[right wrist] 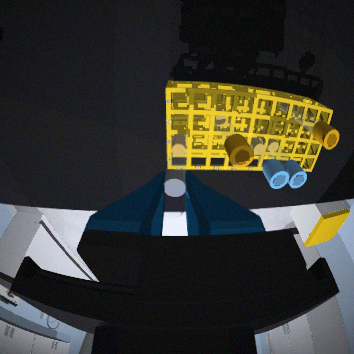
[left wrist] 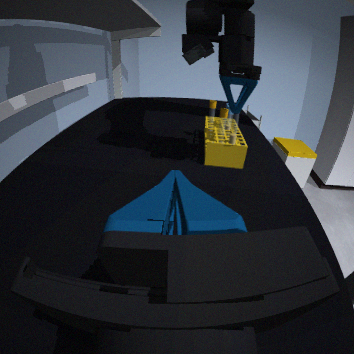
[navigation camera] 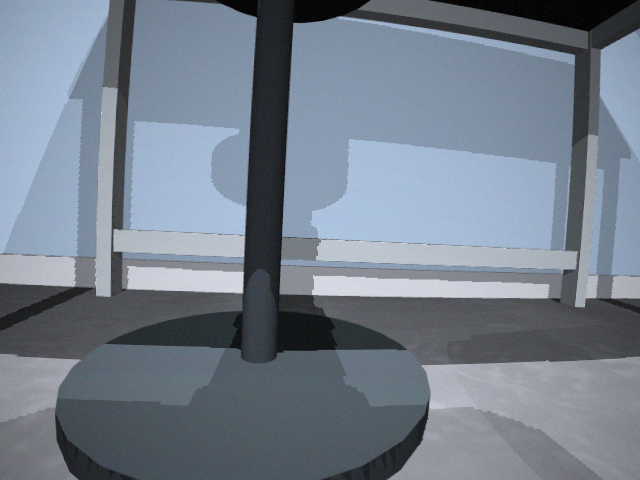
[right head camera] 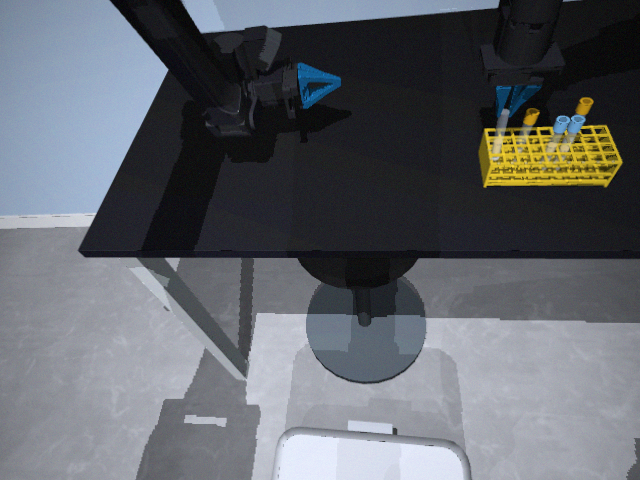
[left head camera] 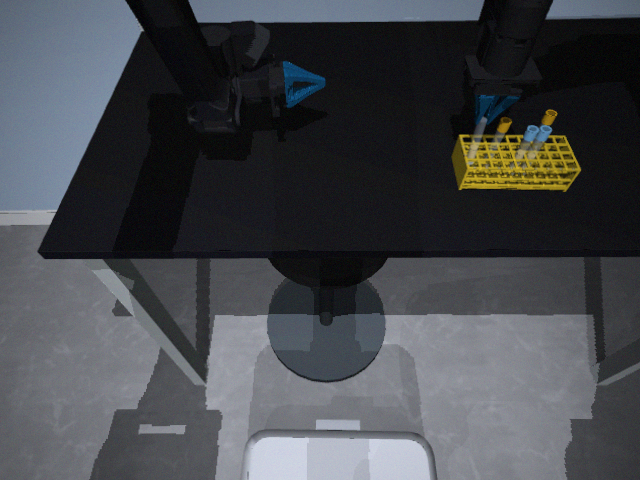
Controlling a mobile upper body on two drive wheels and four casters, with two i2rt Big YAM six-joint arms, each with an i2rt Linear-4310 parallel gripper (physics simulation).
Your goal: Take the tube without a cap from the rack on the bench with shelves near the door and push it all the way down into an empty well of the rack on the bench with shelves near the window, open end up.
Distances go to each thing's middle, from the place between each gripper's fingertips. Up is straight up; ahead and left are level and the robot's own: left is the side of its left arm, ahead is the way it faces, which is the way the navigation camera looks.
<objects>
I see the clear uncapped tube (right wrist: pixel 174 181) 4 cm below my right hand.
Now: the clear uncapped tube 27 cm to the right of my left hand, 9 cm behind it and 6 cm below it.
</objects>
